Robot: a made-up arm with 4 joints.
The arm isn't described. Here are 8 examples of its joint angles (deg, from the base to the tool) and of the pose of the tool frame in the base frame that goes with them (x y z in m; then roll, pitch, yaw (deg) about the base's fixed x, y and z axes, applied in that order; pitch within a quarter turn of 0, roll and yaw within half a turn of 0).
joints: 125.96 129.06 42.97 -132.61
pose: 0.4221 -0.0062 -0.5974 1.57 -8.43 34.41
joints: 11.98 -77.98 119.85 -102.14
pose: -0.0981 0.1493 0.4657 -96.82 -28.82 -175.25
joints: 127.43 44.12 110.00 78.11
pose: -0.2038 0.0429 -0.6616 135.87 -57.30 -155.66
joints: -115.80 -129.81 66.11 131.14
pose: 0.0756 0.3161 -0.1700 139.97 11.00 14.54
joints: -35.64 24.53 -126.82 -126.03
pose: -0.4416 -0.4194 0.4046 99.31 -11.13 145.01
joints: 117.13 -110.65 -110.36 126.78
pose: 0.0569 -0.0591 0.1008 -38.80 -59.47 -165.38
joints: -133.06 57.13 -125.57 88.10
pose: -0.2521 0.4485 0.4091 -27.00 -44.34 -11.50
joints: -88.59 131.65 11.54 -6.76
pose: 0.5305 0.1471 0.5279 83.99 49.49 -171.44
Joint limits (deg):
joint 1: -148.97..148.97
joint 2: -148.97..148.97
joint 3: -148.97..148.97
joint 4: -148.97..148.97
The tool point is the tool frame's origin. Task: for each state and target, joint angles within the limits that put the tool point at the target. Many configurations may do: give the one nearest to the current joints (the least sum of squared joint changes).
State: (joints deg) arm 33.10 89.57 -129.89 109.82
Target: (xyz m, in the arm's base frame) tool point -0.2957 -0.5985 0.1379
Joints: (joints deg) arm 13.38 60.89 -148.97 59.75
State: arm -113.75 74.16 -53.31 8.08
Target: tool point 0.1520 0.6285 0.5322
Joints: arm -141.94 87.88 -36.84 -4.30
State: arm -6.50 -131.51 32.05 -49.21
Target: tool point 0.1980 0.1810 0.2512
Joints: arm 21.95 -141.50 -8.32 -9.85
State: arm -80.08 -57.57 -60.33 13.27
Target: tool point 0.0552 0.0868 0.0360
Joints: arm -46.04 -101.72 -92.44 60.32
